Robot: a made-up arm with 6 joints.
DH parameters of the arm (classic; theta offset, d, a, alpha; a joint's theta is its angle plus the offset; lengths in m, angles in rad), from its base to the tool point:
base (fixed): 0 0.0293 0.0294 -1.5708
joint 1: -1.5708 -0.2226 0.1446 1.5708
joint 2: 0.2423 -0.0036 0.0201 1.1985
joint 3: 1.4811 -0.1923 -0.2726 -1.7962
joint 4: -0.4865 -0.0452 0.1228 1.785
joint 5: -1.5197 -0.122 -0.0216 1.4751
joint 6: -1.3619 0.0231 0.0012 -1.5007
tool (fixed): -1.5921 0.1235 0 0
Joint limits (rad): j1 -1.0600..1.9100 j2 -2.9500..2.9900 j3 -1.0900..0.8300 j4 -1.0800..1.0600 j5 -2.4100..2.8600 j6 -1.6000..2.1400
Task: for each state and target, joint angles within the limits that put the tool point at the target. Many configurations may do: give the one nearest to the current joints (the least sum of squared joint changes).
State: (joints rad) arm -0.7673 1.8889 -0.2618 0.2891 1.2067 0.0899
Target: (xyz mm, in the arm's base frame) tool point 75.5 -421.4 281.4
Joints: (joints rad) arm -1.0600 2.6789 -0.8214 0.6409 1.0885 0.2080
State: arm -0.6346 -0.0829 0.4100 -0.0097 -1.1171 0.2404
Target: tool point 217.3 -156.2 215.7
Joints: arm -0.4956 0.0996 -0.3499 -0.1266 -1.3745 0.6532
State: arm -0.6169 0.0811 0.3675 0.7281 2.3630 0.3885
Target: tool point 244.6 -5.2 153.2
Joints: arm -0.5014 0.4305 0.1501 1.0082 2.6200 0.2914
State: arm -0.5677 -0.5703 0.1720 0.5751 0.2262 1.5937
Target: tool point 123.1 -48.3 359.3
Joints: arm -0.4563 -0.1062 0.4723 1.0210 0.2319 1.3104
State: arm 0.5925 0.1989 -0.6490 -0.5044 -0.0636 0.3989
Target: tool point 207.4 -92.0 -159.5
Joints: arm 1.0306 0.0395 -0.9592 -0.1258 -0.3455 -0.1057
